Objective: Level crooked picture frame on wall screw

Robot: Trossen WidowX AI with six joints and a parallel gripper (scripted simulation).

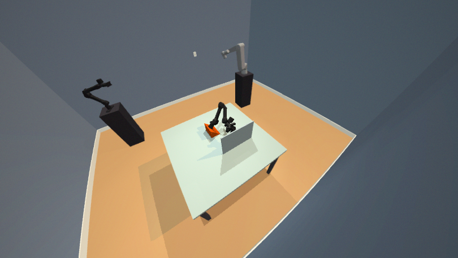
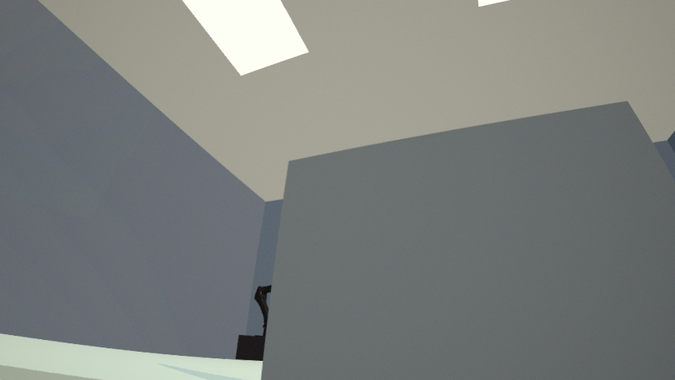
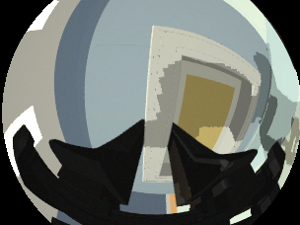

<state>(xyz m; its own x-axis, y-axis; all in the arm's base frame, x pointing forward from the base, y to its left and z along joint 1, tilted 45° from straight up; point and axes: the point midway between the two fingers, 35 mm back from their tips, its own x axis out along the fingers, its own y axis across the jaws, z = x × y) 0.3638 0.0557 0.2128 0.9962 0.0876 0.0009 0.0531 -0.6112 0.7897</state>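
My gripper tip is 5 cm above the picture frame. Round my gripper tip: wall panel 1 cm ahead, 1 cm to the left, 7 cm below.
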